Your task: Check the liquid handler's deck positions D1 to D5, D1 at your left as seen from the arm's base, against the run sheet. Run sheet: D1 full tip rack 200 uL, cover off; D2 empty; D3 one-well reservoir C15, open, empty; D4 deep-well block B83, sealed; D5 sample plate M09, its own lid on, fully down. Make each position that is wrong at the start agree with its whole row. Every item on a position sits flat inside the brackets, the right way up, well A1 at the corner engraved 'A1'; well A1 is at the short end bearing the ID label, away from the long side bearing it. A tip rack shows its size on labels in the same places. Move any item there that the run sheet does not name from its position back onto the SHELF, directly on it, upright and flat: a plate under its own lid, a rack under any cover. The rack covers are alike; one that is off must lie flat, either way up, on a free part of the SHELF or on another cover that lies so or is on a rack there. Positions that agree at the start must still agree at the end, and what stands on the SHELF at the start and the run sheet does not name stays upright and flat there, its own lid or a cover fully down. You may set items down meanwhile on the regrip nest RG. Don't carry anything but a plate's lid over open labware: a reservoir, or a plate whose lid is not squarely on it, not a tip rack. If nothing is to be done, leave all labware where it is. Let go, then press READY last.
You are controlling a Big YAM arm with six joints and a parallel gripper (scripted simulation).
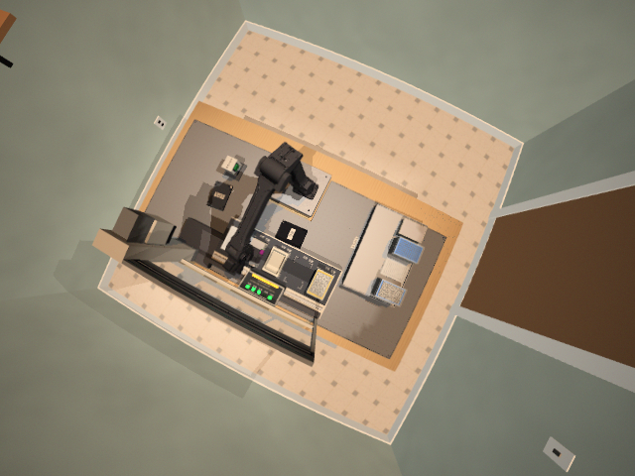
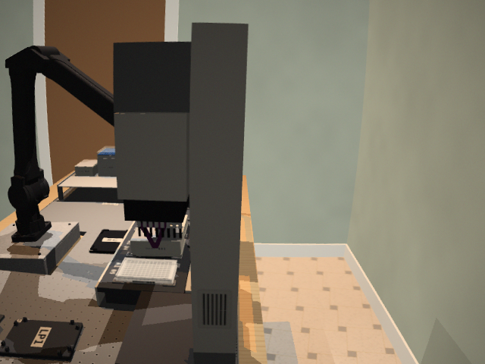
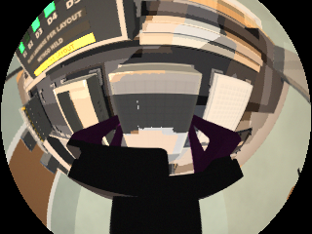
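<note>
My hand is 10 mm above the pale block. The rest, counted from my hand: yellow-framed tip rack: 370 mm to the left, 10 mm above; cream reservoir: 120 mm to the left, 20 mm below; regrip nest: 160 mm behind, 130 mm to the left, 80 mm below.
</note>
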